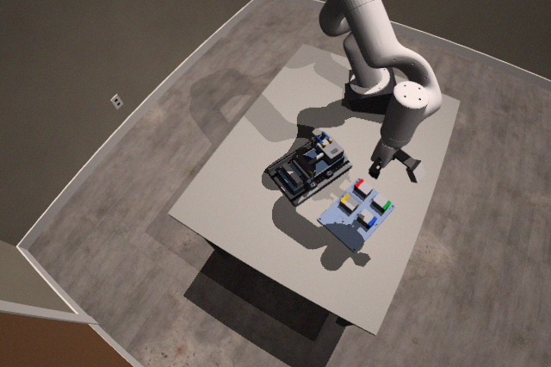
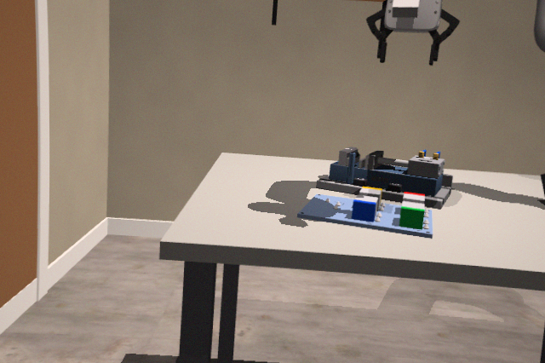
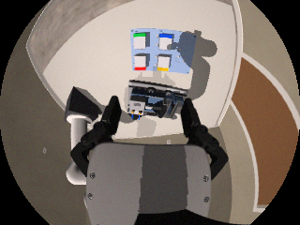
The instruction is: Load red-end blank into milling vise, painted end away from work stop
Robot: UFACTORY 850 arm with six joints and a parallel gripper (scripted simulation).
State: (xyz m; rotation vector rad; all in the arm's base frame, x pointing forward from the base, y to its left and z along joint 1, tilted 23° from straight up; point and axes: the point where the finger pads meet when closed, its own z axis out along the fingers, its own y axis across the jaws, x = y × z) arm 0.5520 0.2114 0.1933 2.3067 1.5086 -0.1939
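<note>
Right now the red-ended blank is 300 mm below my hand, 60 mm behind it and 20 mm to the right of it. The rest, counted from my hand: blue-ended blank: 300 mm below, 60 mm ahead, 20 mm to the left; green-ended blank: 300 mm below, 60 mm to the left, 20 mm behind; yellow-ended blank: 300 mm below, 60 mm to the right, 20 mm ahead.
</note>
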